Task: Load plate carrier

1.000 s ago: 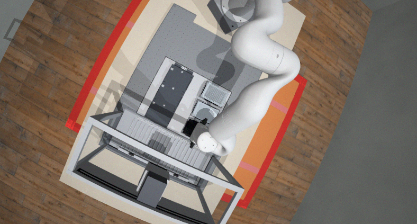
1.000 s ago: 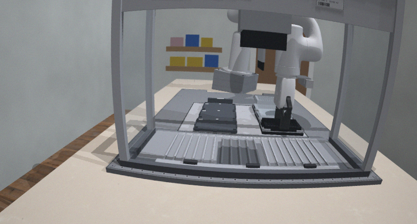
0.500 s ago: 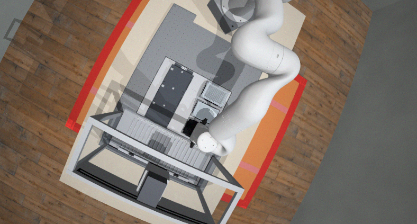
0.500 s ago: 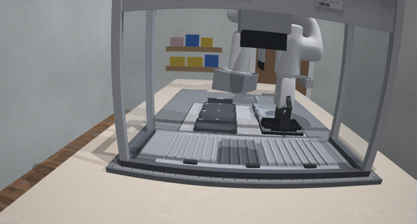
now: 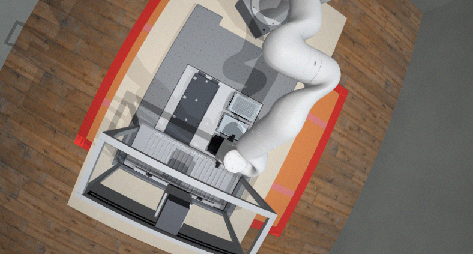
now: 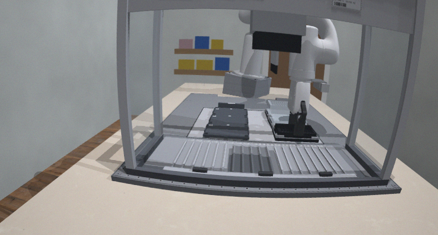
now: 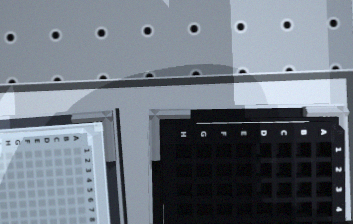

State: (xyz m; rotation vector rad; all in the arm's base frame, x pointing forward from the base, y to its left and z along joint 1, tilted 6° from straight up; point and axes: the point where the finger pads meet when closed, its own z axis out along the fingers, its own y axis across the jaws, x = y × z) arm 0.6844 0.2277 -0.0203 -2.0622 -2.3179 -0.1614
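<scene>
Now: hand 1 cm above the black plate C15. Also, from my hand: deep-well block C51: 22 cm behind, 3 cm to the right; then plate C16: 11 cm behind, 2 cm to the right, 1 cm below; then nest S3: 2 cm below.
</scene>
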